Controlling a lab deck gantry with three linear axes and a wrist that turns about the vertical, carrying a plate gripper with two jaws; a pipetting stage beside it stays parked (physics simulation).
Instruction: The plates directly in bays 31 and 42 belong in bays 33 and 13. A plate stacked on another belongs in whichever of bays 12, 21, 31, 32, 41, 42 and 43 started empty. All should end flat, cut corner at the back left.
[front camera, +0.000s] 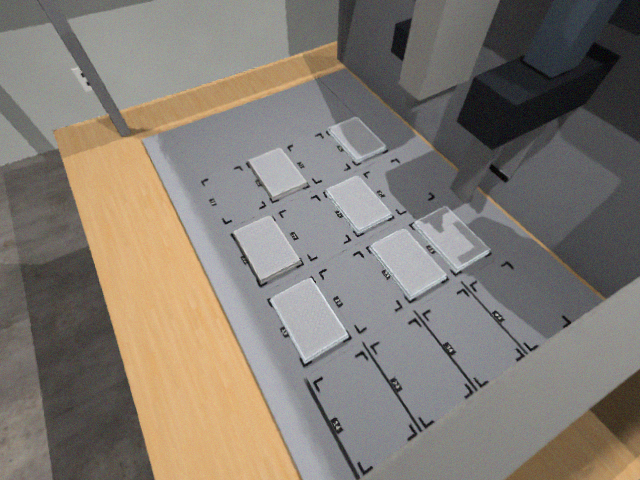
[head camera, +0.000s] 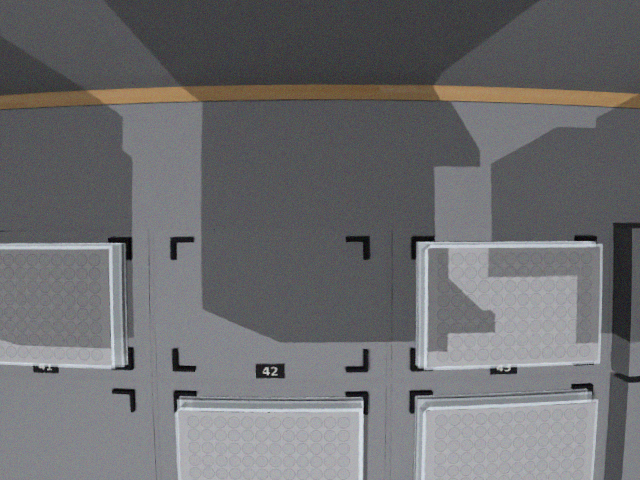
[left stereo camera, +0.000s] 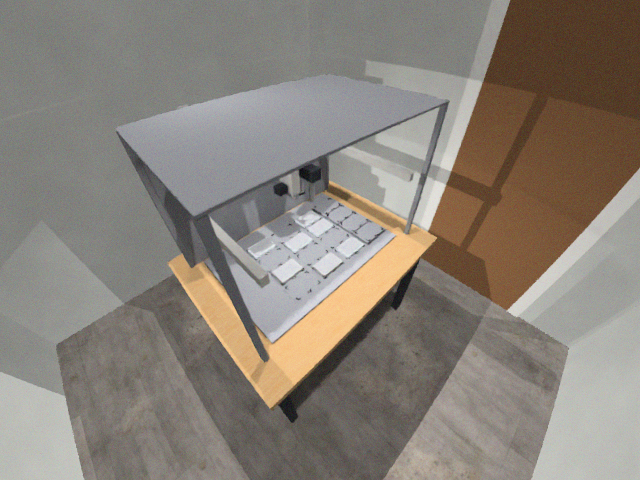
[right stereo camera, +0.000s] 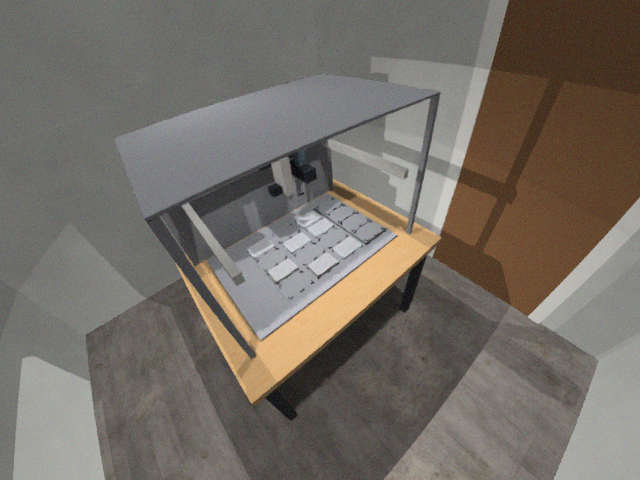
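Pixels of known places: gripper, between the fingertips: (front camera: 480, 184) (left stereo camera: 306, 197) (right stereo camera: 305, 197); robot's base, origin of its link: (front camera: 203, 182) (left stereo camera: 298, 299) (right stereo camera: 290, 298).
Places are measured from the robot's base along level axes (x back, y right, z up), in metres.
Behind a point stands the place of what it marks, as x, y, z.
Note:
My gripper (front camera: 480, 187) {-0.392, -0.364, 0.160} (right stereo camera: 305, 196) {-0.392, -0.364, 0.160} is open and empty, raised above the deck near bay 43; part of one jaw shows at the head view's right edge. Flat clear plates lie in bay 41 (front camera: 356, 138) {-0.068, -0.360, 0.014} (head camera: 51, 304) {-0.082, -0.366, 0.014}, bay 43 (front camera: 451, 238) {-0.398, -0.359, 0.014} (head camera: 511, 304) {-0.388, -0.365, 0.014}, bay 32 (front camera: 358, 204) {-0.236, -0.252, 0.014} (head camera: 269, 444) {-0.229, -0.274, 0.014}, bay 33 (front camera: 407, 263) {-0.398, -0.252, 0.014} (head camera: 509, 444) {-0.390, -0.270, 0.014}, bay 21 (front camera: 277, 173) {-0.072, -0.148, 0.014}, bay 12 (front camera: 266, 249) {-0.237, -0.040, 0.014} and bay 13 (front camera: 309, 320) {-0.401, -0.041, 0.014}. The plate in bay 43 shows its cut corner at the back left. Bays 31 and 42 hold no plate. Some cut corners are too small to tell.
The parked pipetting stage (front camera: 439, 51) (right stereo camera: 282, 175) hangs beside the gripper at the back. Corner posts (left stereo camera: 426, 170) {-0.705, 0.112, 0.392} (right stereo camera: 422, 165) {-0.703, 0.110, 0.399} and a roof (left stereo camera: 289, 118) {-0.139, -0.131, 0.691} (right stereo camera: 279, 113) {-0.208, -0.156, 0.691} enclose the deck. A light beam (left stereo camera: 240, 250) {0.158, -0.044, 0.400} (right stereo camera: 211, 242) {0.167, -0.101, 0.400} runs above the deck's left side.

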